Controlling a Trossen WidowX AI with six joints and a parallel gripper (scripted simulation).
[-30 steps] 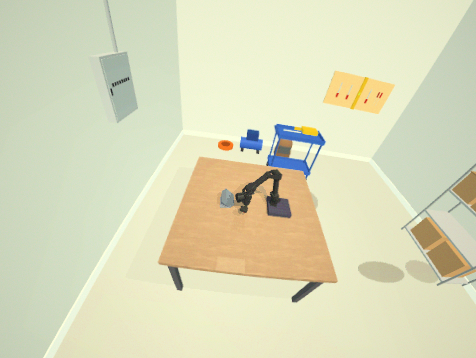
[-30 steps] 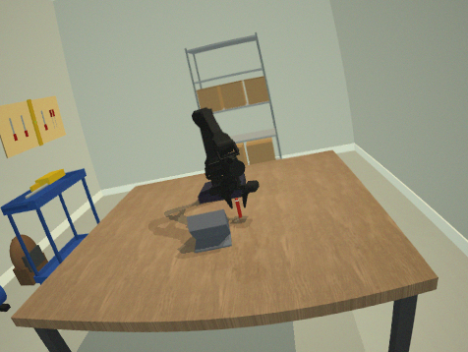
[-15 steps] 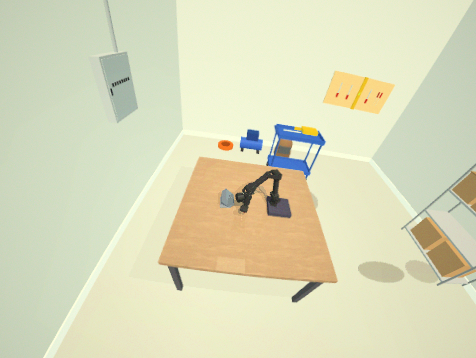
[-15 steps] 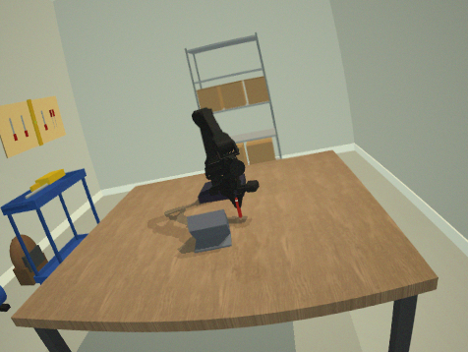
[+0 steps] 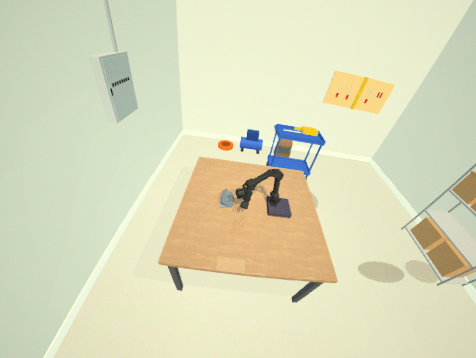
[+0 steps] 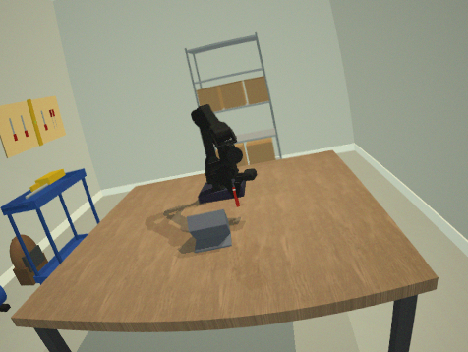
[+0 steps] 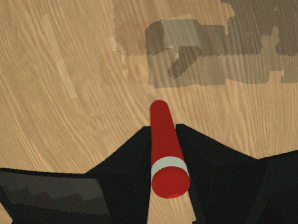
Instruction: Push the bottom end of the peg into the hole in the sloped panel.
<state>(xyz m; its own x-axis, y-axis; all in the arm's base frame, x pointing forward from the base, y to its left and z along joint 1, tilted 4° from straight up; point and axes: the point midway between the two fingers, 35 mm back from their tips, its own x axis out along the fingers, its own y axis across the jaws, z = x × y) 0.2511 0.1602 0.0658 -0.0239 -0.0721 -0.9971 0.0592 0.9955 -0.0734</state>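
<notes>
Right now the grey sloped panel is 170 mm ahead of my gripper tip, 60 mm to the right of it and 30 mm below it. The rest, counted from my gripper tip: red peg (20 mm above).
</notes>
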